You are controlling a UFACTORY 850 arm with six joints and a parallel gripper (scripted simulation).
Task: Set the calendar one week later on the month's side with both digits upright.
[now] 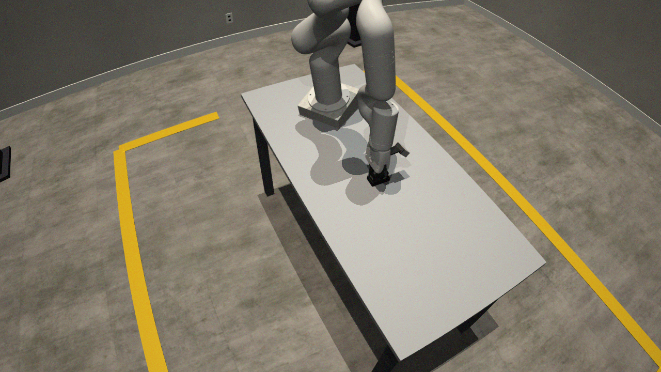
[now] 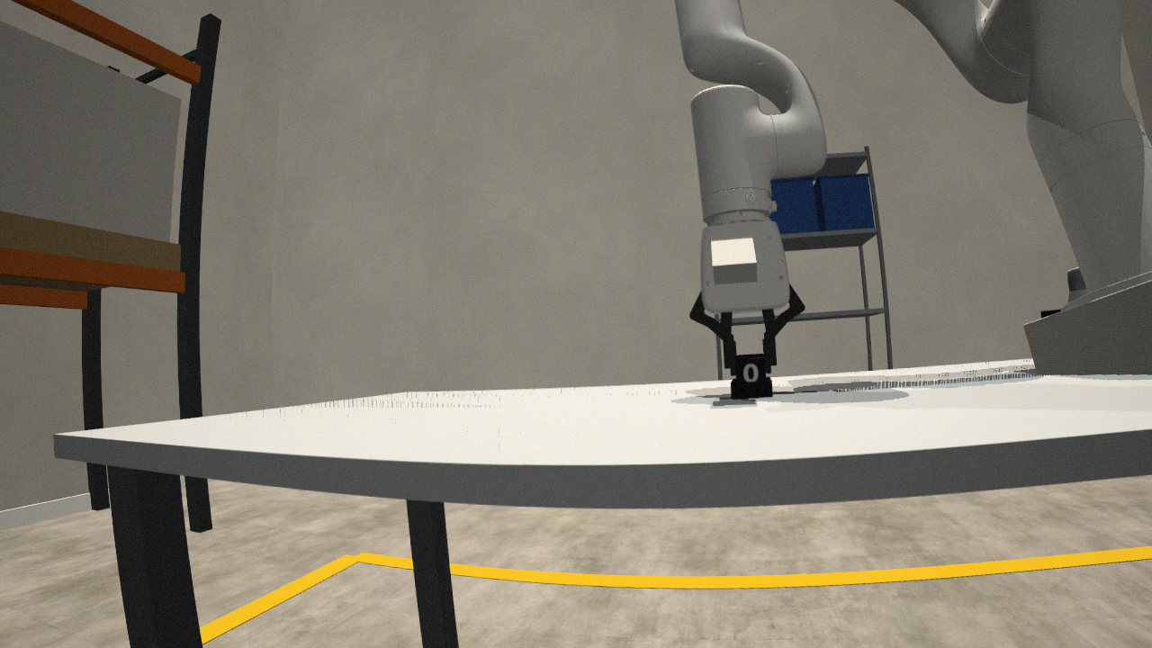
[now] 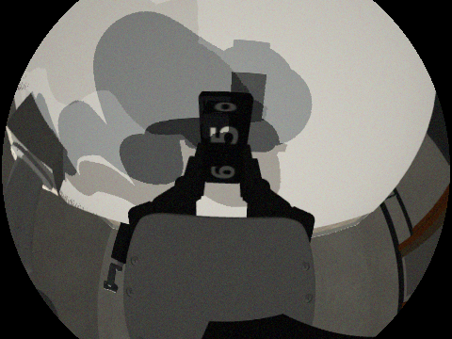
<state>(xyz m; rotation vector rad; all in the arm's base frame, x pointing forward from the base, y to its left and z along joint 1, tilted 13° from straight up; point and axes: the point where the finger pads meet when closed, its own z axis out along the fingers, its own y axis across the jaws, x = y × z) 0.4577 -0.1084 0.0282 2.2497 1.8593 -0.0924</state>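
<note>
Right now my hand is 10 mm above the black cube. Round my hand: black tray (30 mm below, 20 mm to the left).
</note>
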